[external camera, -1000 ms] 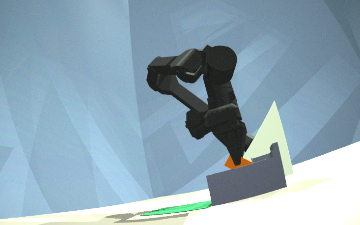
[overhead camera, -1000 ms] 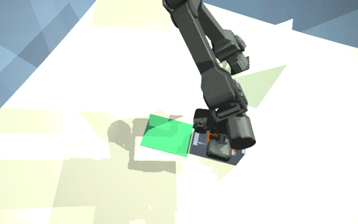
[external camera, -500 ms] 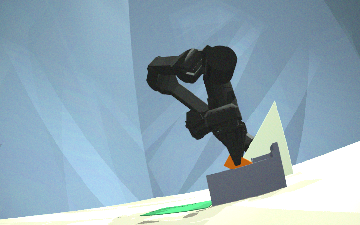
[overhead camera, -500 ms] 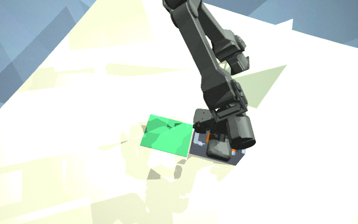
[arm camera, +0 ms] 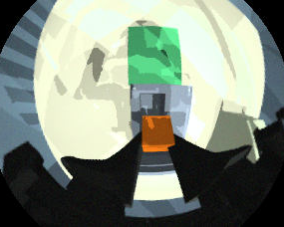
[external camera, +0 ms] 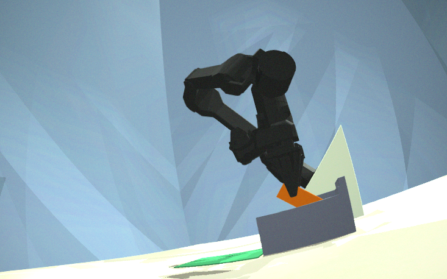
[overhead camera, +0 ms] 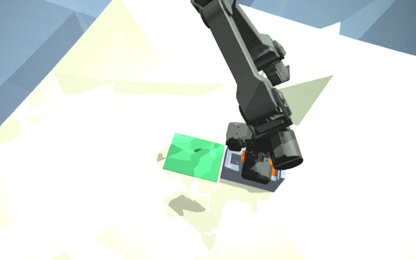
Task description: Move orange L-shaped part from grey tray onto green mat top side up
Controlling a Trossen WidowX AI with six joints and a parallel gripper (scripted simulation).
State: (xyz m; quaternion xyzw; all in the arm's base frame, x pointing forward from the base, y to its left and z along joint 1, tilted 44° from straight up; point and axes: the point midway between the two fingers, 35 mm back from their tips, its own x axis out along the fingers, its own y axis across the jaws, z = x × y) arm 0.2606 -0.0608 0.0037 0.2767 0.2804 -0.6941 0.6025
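My gripper tip is now 14 cm to the left of the green mat, 10 cm above it and 2 cm past it. The rest, counted from my gripper tip: orange L-shaped part (4 cm to the left, 3 cm below, 1 cm behind).
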